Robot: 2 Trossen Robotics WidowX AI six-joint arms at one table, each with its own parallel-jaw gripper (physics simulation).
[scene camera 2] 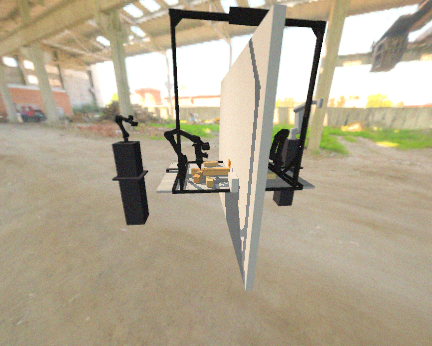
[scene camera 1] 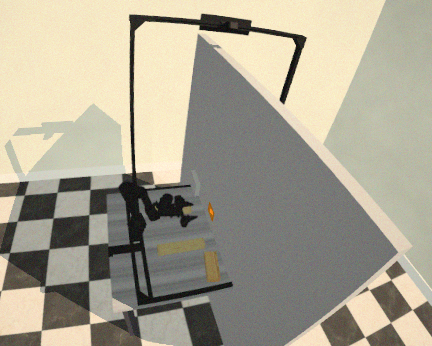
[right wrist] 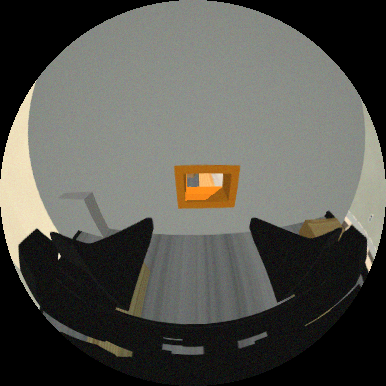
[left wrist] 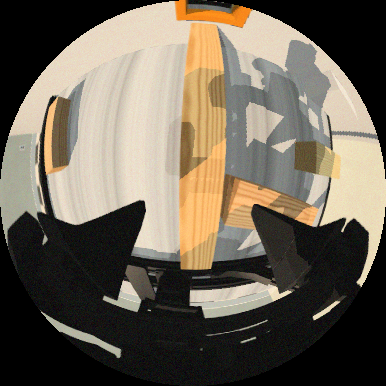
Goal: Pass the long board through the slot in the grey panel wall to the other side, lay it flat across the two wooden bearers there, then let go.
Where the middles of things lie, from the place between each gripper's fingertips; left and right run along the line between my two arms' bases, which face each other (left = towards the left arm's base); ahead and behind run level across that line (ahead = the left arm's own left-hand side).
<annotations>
I see the orange-framed slot [right wrist: 193, 196] 120 mm to the left of my right hand, 10 mm below it and 10 mm ahead of it.
The orange-framed slot is 1 cm behind my left hand, 29 cm to the right of it and 3 cm above it.
</annotations>
